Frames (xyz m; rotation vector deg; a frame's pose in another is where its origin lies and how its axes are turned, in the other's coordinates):
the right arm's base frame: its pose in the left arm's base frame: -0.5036 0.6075 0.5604 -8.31 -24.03 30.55
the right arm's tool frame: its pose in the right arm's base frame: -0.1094 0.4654 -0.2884 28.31 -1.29 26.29
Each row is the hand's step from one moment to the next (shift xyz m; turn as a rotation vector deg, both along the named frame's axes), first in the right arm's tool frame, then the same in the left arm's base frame.
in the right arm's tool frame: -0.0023 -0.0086 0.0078 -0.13 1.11 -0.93
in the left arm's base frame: 0.0059 -0.0084 0.0060 -0.96 0.70 -0.84
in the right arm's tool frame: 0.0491 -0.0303 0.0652 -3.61 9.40 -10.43
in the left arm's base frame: 0.0431 0.0057 0.0754 -9.02 4.67 -10.34
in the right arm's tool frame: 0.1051 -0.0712 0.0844 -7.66 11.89 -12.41
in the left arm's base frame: 0.1029 0.0273 0.1091 -12.88 3.09 -13.37
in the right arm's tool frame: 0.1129 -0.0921 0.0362 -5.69 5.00 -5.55
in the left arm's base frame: 0.1294 0.0400 0.0648 -6.50 -0.64 -6.75
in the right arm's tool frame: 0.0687 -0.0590 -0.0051 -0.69 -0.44 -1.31
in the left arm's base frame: 0.0838 0.0318 0.0137 0.20 -0.35 -1.49
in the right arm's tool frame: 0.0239 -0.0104 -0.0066 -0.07 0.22 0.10
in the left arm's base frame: 0.0206 0.0172 0.0009 -0.24 0.01 0.09
